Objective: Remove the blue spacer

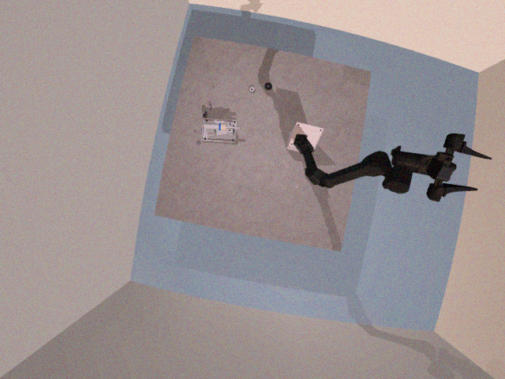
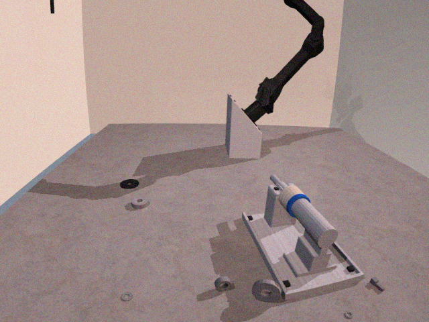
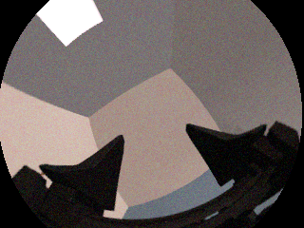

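My gripper tip is now 800 mm short of the thin shaft, 250 mm to the left of it and 700 mm above it. Round my gripper tip: black washer (570 mm ahead, 600 mm to the right, 770 mm below); then grey ring (680 mm ahead, 560 mm to the right, 770 mm below); then cream spacer (820 mm ahead, 250 mm to the right, 700 mm below).
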